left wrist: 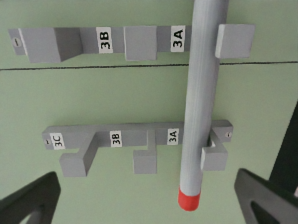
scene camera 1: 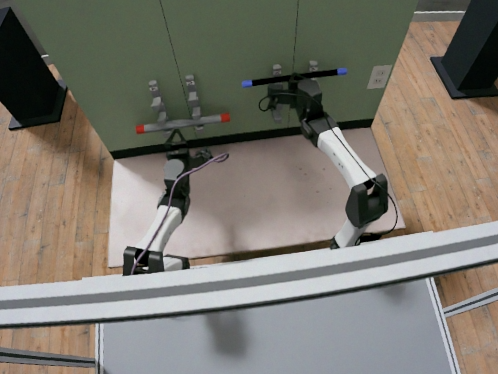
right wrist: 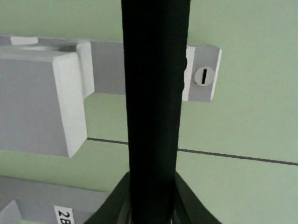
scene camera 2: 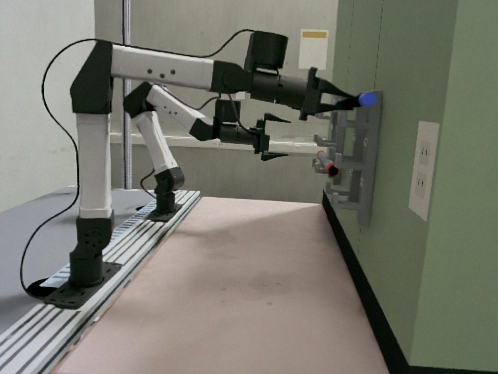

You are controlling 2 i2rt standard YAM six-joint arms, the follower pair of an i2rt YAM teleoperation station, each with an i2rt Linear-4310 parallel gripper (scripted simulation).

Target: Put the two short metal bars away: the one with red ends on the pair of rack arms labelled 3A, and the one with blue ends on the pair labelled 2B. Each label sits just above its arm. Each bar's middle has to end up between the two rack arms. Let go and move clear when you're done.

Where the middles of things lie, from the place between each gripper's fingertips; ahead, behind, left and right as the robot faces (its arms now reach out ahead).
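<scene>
The red-ended grey bar (scene camera 1: 225, 117) is 6 cm below my left hand (scene camera 2: 289, 138) and 12 cm ahead of it. Counting from that same left hand, I find the outlet plate (scene camera 2: 427, 131) 72 cm to the right, 17 cm ahead and 3 cm above, while the blue-ended black bar (right wrist: 155, 46) is 39 cm to the right, 12 cm ahead and 11 cm above.
My right gripper is now right at the blue-ended black bar. Measured from my right hand, the red-ended grey bar is 39 cm to the left and 17 cm below, and the outlet plate is 5 cm ahead, 32 cm to the right and 8 cm below.
</scene>
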